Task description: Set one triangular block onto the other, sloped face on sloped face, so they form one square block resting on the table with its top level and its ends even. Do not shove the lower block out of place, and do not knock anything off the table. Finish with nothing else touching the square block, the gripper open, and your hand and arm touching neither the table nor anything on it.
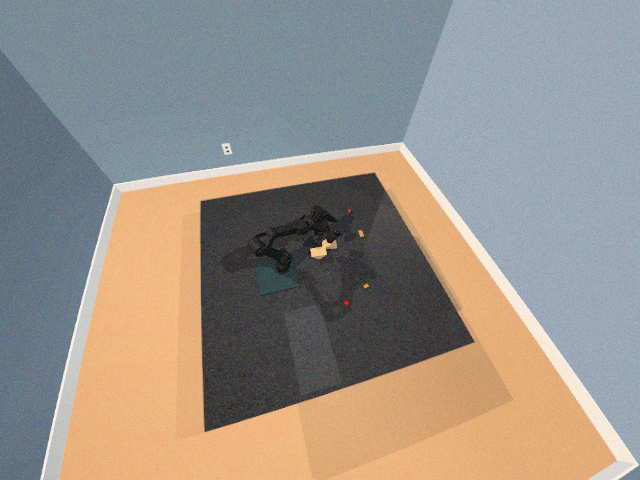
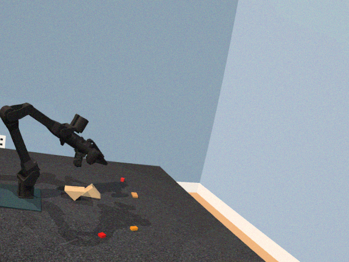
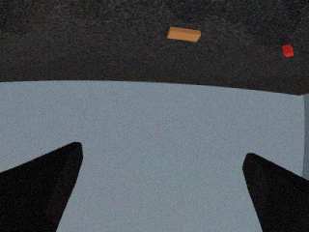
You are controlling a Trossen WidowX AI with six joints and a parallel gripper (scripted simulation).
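My gripper tip is now 40 mm past the triangular block, 10 mm to the right of it and 150 mm above it.
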